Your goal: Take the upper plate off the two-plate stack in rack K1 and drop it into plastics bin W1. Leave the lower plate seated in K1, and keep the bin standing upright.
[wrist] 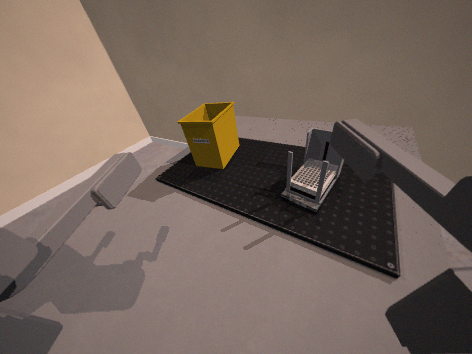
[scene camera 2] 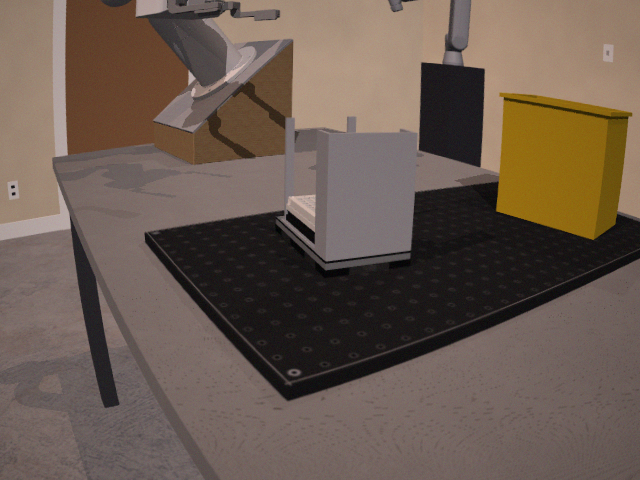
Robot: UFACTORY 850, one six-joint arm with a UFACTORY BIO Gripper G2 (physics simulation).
Labels:
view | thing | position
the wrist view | my gripper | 229, 147
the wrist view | yellow plastics bin W1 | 210, 130
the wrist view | pale plate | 306, 179
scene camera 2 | yellow plastics bin W1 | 561, 165
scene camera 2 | pale plate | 303, 207

